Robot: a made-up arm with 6 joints.
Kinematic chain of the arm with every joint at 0, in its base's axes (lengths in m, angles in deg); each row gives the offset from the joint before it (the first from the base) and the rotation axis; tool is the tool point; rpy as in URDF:
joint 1: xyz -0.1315 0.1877 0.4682 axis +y
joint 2: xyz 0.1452 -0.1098 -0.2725 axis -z
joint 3: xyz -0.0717 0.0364 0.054 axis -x
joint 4: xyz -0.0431 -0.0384 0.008 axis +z
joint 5: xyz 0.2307 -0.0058 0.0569 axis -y
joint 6: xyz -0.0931 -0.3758 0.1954 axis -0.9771 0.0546 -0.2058
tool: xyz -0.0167 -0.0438 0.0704 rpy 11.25 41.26 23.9
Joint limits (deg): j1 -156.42..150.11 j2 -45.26..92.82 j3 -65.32..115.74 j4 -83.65..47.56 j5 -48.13..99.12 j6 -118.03..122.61
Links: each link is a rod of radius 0.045 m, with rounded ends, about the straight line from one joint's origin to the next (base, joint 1, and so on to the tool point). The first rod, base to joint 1, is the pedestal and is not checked.
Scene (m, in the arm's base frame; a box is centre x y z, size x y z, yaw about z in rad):
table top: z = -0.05
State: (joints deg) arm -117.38 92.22 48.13 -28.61 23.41 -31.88
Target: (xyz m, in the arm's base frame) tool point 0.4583 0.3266 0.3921
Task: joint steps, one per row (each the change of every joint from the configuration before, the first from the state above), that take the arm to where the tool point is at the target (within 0.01 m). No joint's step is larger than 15 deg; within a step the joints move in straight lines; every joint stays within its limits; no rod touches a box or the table.
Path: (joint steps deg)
1: 0.20 -0.06 -13.31 -0.38 -3.42 -1.21
2: 0.21 -0.06 -13.31 -0.37 -3.43 -1.21
3: 0.20 -0.06 -13.31 -0.38 -3.42 -1.21
4: 0.20 -0.06 -13.31 -0.37 -3.43 -1.21
5: 0.20 -0.06 -13.31 -0.38 -3.42 -1.21
6: 0.21 -0.07 -13.31 -0.37 -3.42 -1.21
7: 0.20 -0.06 -13.31 -0.38 -3.43 -1.21
8: 0.20 -0.06 -13.30 -0.37 -3.42 -1.21

